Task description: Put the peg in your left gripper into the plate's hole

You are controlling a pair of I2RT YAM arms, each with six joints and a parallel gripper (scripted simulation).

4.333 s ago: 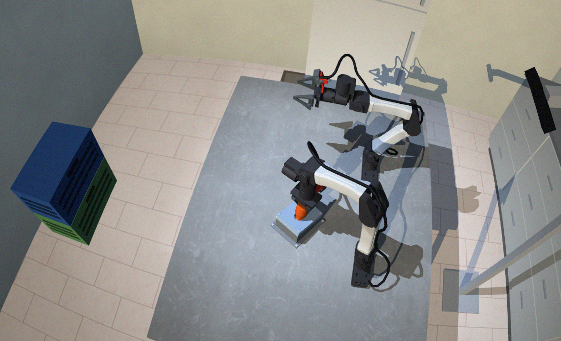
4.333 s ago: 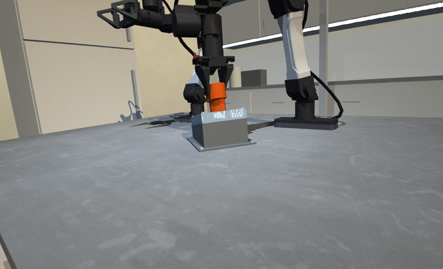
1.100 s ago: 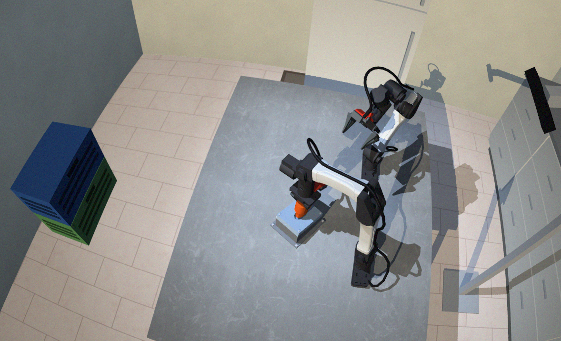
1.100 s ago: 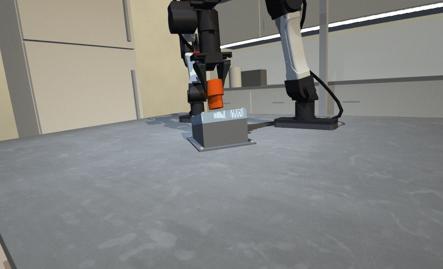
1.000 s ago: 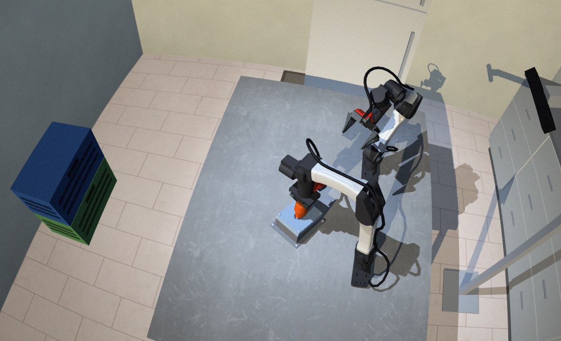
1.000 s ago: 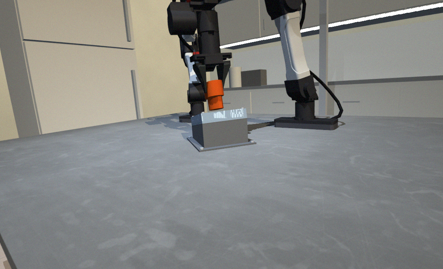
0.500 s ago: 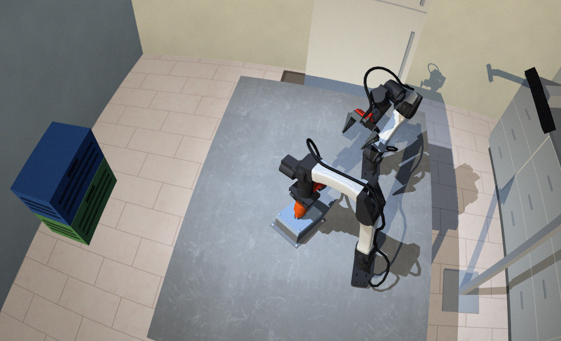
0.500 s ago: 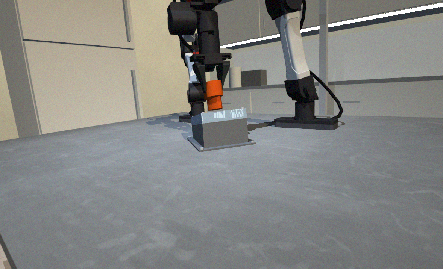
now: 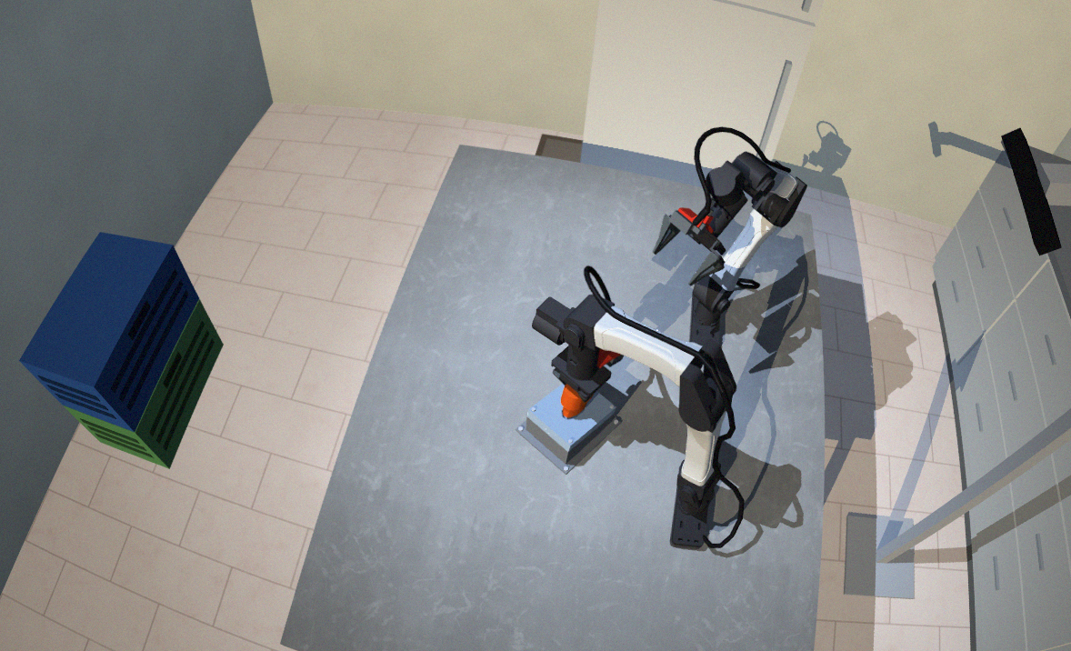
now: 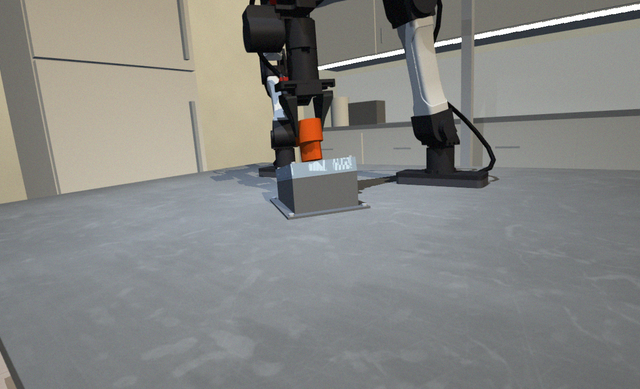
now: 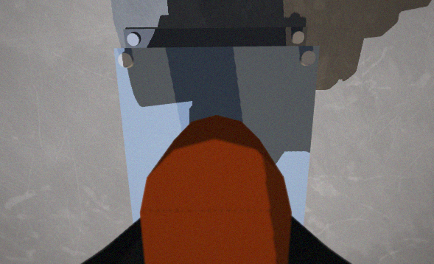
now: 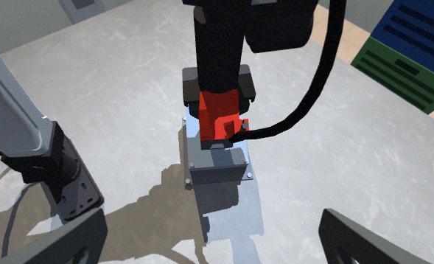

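Observation:
The pale blue plate lies 1 cm to the left of my left hand and 8 cm below it. Also, from my left hand: orange stepped peg (2 cm below); then flange (1 cm ahead, 1 cm to the left, 10 cm below).

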